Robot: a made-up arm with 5 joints.
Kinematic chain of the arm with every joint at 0, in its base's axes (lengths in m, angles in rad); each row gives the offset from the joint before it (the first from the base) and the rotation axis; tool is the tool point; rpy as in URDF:
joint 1: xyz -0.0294 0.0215 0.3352 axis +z
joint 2: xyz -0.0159 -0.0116 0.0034 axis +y
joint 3: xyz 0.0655 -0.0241 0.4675 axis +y
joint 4: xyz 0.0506 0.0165 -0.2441 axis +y
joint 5: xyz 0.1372 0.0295 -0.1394 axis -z
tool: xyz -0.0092 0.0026 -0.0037 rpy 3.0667 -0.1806 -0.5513
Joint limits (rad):
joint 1: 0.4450..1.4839
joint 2: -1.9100..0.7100
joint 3: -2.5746..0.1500
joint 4: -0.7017..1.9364
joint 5: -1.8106..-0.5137
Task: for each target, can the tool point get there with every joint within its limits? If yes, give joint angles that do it. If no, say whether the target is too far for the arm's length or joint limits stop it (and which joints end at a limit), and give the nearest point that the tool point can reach.
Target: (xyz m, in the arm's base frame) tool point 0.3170 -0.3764 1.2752
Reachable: no: too far | nearest point -0.0594 -0.3138 1.1959 | short by 0.390 m
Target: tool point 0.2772 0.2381 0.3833
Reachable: yes | joints 0.6053 0.3337 -0.2554 -0.1860 -1.0448
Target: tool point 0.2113 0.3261 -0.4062
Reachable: no: joint limits stop it (at a limit: joint 2, joint 5) | nearest point 0.1935 0.3036 0.2036 | short by 0.611 m
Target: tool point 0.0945 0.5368 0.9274
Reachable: yes | joints 1.3294 0.1464 -2.0057 0.9378 -1.1615
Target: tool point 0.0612 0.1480 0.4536
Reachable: yes | joints 0.9432 -0.3731 -0.1933 0.7493 -1.6664
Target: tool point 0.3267 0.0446 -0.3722
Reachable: no: joint limits stop it (at a limit: joint 1, joint 2, joint 5) | nearest point 0.2730 0.1665 0.2032 | short by 0.591 m
